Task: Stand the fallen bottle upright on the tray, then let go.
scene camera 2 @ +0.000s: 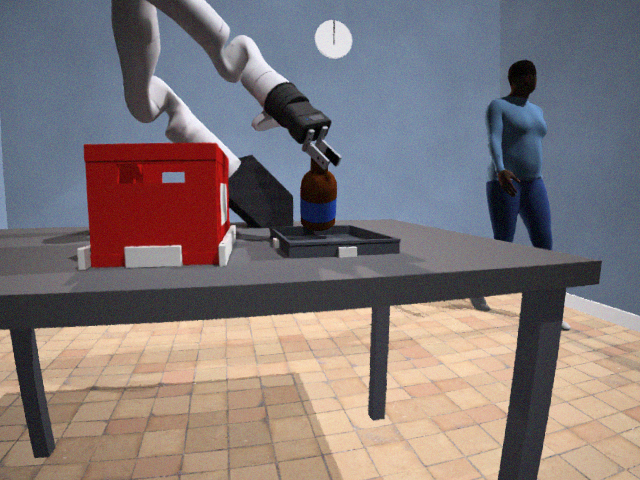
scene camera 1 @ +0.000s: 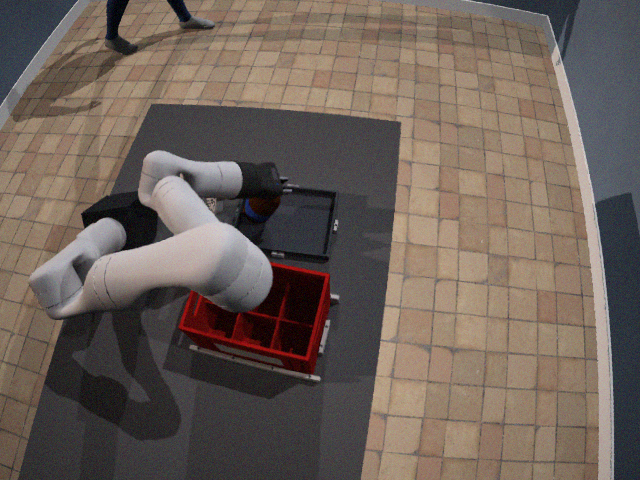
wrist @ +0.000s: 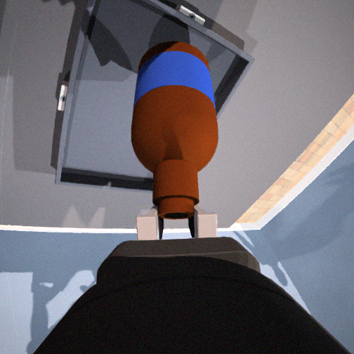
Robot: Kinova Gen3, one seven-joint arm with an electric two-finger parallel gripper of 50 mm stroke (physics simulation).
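Places are measured from the arm's base along level axes (x down, y ahead, z right), in centimetres.
Pixels of known places: gripper, fingertip midpoint: (scene camera 2: 333, 163) (scene camera 1: 287, 186); arm's base, origin of the base link: (scene camera 2: 229, 172) (scene camera 1: 109, 235).
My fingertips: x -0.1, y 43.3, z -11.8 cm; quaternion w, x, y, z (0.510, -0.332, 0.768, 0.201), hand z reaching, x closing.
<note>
For each thing: its top centre in the pictures, then the offset to it from my fingertips. "*": a spot on its surface instead.
- brown bottle with a blue band, middle of its top: (scene camera 2: 318, 152) (scene camera 1: 260, 182) dx -2.5, dy -6.0, dz +0.4 cm
- dark tray, surface spot: (scene camera 2: 372, 249) (scene camera 1: 335, 210) * dx +14.8, dy +11.3, dz -2.0 cm
- red crate with compartments, middle of its top: (scene camera 2: 170, 152) (scene camera 1: 253, 301) dx -1.9, dy -6.0, dz +28.7 cm
A brown bottle with a blue band (scene camera 1: 263, 207) (scene camera 2: 318, 191) (wrist: 175, 125) is upright, neck up, at the left part of the dark tray (scene camera 1: 333, 206) (scene camera 2: 372, 249) (wrist: 100, 178) in the first scene view. Its base is at or slightly above the tray floor; I cannot tell if it touches. My gripper (scene camera 1: 289, 187) (scene camera 2: 330, 160) (wrist: 175, 215) is shut on the bottle's neck and comes down at a slant from above. In the first scene view the gripper hides the bottle's neck.
A red crate with compartments (scene camera 1: 206, 338) (scene camera 2: 155, 206) stands beside the tray, with white blocks around its foot. A dark angular mount (scene camera 1: 124, 206) (scene camera 2: 263, 191) is behind, at the arm's base. A person (scene camera 2: 516, 134) stands beyond the table.
</note>
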